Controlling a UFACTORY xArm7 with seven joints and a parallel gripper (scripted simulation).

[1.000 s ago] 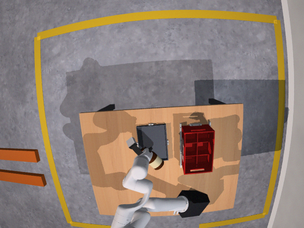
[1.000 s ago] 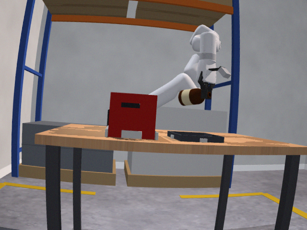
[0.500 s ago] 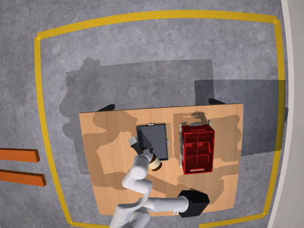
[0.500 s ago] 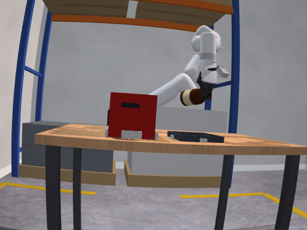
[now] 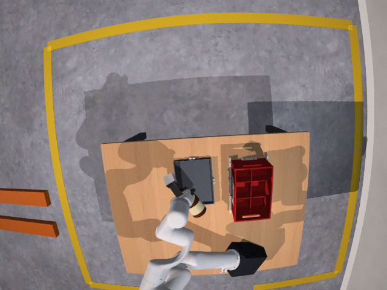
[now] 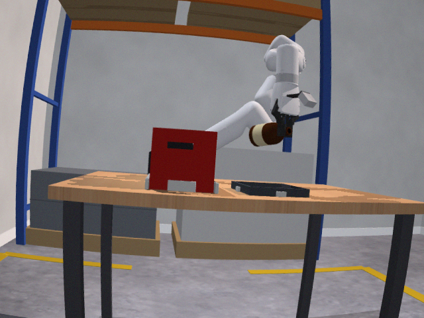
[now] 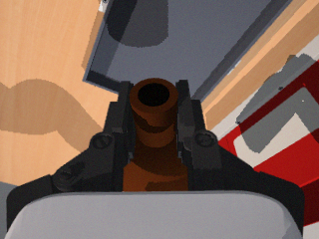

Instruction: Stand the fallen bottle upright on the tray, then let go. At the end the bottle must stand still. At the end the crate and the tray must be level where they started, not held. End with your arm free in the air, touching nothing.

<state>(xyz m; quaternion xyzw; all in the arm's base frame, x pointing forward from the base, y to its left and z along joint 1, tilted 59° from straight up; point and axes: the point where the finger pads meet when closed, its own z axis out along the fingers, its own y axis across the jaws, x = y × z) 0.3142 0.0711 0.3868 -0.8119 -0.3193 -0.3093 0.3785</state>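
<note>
The brown bottle lies 4 cm to the right of my hand, 4 cm behind it and 1 cm below it. Also, from my hand: dark grey tray (19 cm below, 4 cm to the right); then red crate (32 cm to the right, 12 cm below, 7 cm ahead).
</note>
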